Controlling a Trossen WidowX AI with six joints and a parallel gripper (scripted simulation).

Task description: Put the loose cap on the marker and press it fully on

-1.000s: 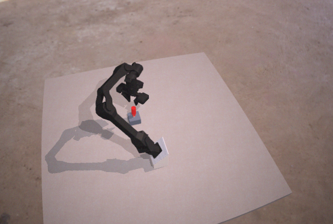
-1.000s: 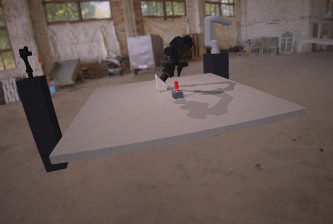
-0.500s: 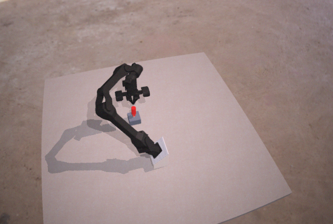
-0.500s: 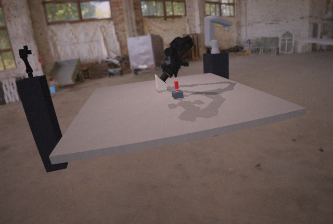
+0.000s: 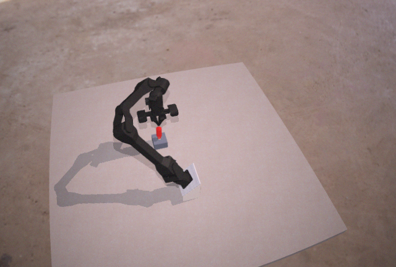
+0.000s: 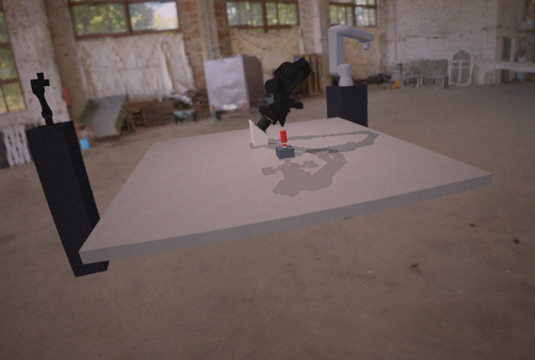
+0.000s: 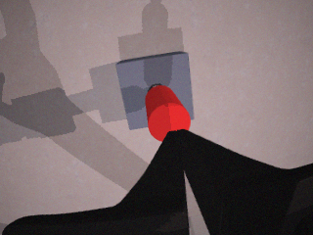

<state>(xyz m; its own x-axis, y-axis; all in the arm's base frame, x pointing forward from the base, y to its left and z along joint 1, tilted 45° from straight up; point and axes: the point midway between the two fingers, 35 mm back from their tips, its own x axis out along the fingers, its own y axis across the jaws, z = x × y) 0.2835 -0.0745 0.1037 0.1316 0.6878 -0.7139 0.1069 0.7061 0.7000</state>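
Right now the red cap is 50 mm below my gripper tip. The rest, counted from my gripper tip: white marker 60 mm below; then grey holder block 120 mm below.
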